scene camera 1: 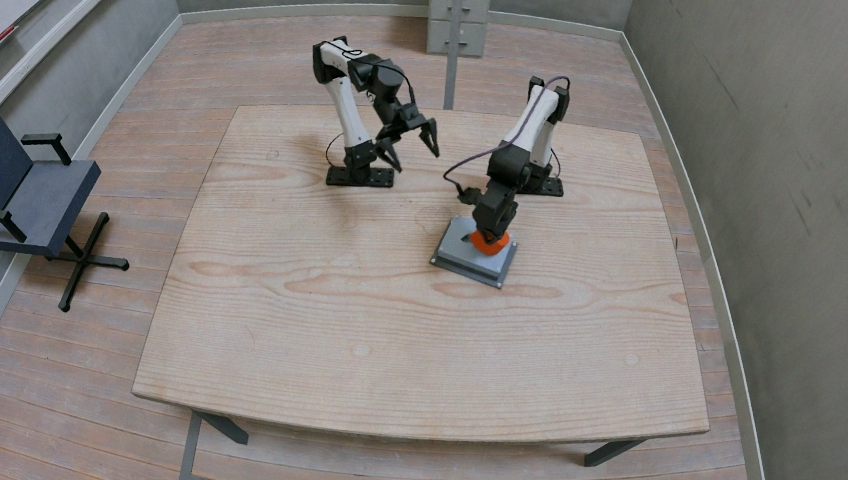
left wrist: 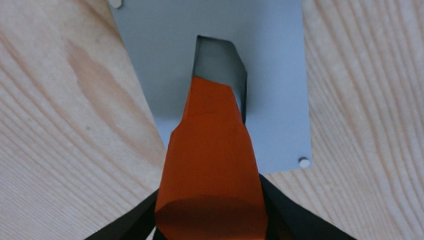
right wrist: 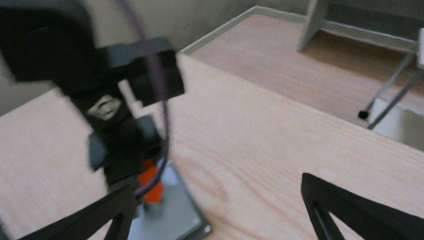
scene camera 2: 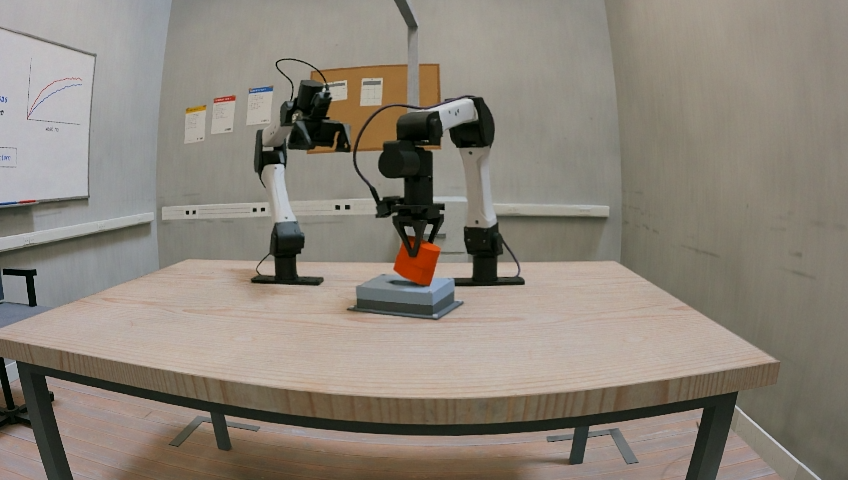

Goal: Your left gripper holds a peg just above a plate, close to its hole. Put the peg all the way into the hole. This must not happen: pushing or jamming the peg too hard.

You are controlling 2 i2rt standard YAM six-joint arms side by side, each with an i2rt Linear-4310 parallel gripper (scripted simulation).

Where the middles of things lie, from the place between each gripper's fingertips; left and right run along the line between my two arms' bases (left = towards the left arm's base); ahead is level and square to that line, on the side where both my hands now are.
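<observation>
Blue-grey plate (scene camera 2: 391,288): my left hand 8 cm above it, 3 cm past it, 3 cm to the left of it. Orange peg (scene camera 2: 420,269): 2 cm below my left hand. By its middle, the peg is nearer to my left hand than to my right hand.
Orange peg: my right hand (scene camera 1: 421,163) 23 cm above it, 18 cm to the right of it, 3 cm short of it. Blue-grey plate: 30 cm below my right hand, 16 cm to the left of it, 1 cm ahead of it.
</observation>
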